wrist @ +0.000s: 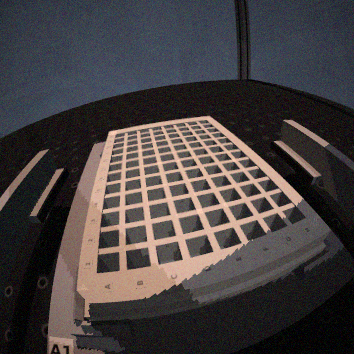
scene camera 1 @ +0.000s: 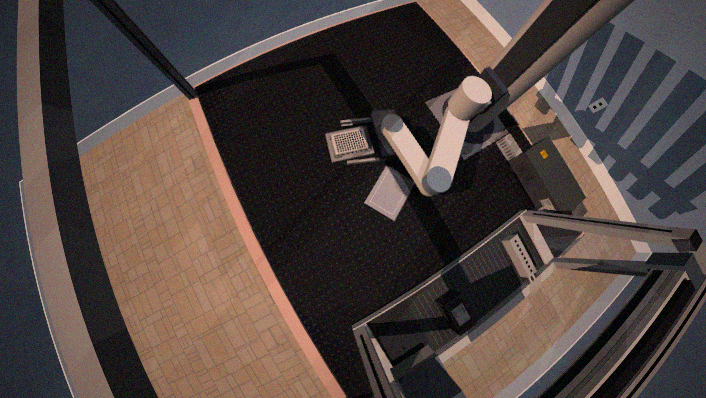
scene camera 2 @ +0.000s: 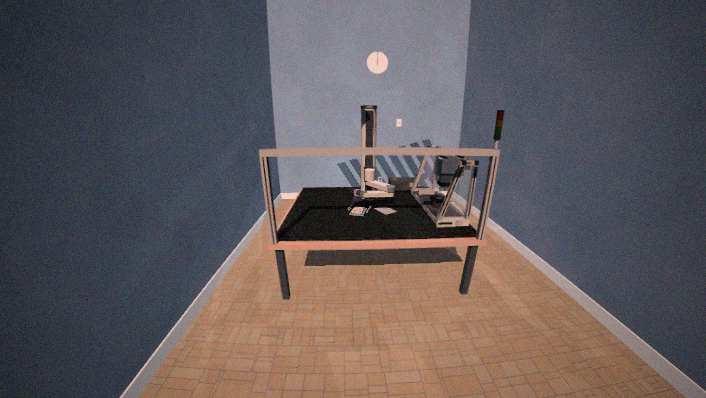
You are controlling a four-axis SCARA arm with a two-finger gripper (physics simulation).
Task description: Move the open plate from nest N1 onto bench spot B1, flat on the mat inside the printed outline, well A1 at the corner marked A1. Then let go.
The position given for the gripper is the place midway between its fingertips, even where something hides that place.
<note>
The gripper point(wrist: 169, 142) carries nothing. Also in view: a plate point(scene camera 1: 344, 143).
The plate also shows in the wrist view point(wrist: 182, 214).
</note>
